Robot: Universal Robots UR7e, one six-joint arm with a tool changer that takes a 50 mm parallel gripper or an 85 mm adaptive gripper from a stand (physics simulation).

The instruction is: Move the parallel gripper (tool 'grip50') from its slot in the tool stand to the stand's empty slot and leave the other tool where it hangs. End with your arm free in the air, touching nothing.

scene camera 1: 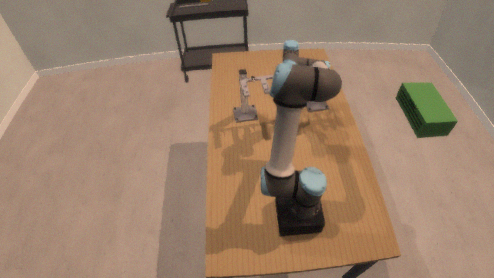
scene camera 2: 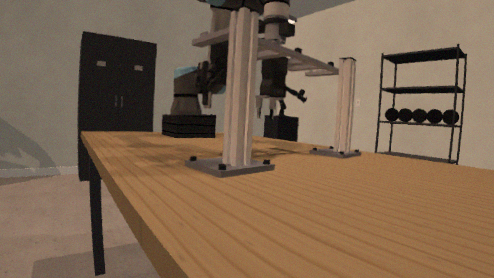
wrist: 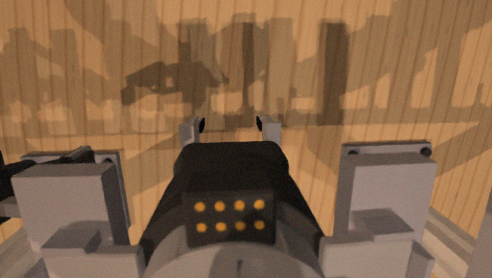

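Pixels of known places: hand, its tool point: (scene camera 2: 275, 42); arm's base, origin of its link: (scene camera 1: 303, 204) (scene camera 2: 186, 114).
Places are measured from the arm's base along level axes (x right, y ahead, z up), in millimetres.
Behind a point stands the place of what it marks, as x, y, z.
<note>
The parallel gripper (scene camera 2: 265, 102) (wrist: 230, 124) hangs upright in its slot between two grey fork tines of the tool stand (scene camera 1: 245, 102) {-328, 656, -12} (scene camera 2: 240, 100) {119, 810, 32} (wrist: 387, 195) {-126, 569, 178}. Its fingers are apart with nothing between them. Gold contacts show on its coupling side in the wrist view. My arm's wrist end (scene camera 2: 277, 25) is directly above it, close to the rail; whether they touch or are coupled I cannot tell. The other tool, with black linkages (scene camera 2: 204, 80) {150, 692, 78} (wrist: 12, 175) {69, 649, 85}, hangs beside it, partly hidden by the near post. An empty slot is near the left post in scene camera 1, where my arm hides part of the rail.
The stand is on the wooden table (scene camera 1: 235, 240) {-300, -157, -104}, beyond my arm's base (scene camera 1: 300, 217) {-16, -74, 17}. A black cart (scene camera 1: 207, 12) is behind the table and a green crate (scene camera 1: 430, 105) is on the floor. A dark cabinet (scene camera 2: 117, 85) and a shelf rack (scene camera 2: 425, 54) are farther off.
</note>
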